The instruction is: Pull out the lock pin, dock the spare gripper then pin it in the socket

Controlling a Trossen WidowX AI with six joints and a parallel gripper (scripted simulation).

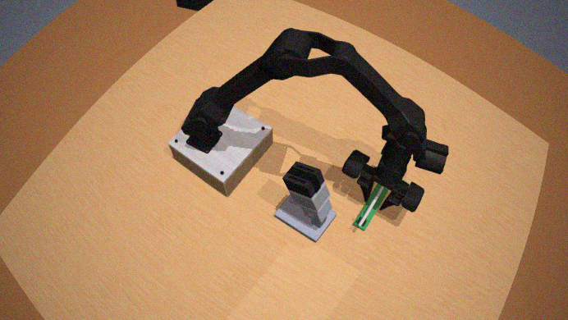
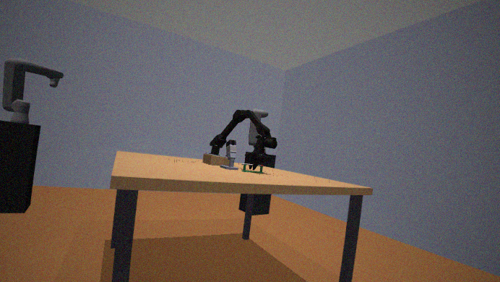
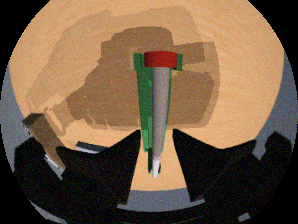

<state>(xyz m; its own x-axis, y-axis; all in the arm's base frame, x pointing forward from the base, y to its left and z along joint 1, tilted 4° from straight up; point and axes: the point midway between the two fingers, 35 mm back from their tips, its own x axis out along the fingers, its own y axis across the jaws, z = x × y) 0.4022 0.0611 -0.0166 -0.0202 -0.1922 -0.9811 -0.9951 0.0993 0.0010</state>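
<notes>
Now: gripper tip 1 cm to the right of the green bracket and 1 cm below it. The rest, counted from my gripper tip: spare gripper: 13 cm behind, 11 cm above, 8 cm to the right; then grey mount: 12 cm behind, 8 cm to the right, 4 cm above.
</notes>
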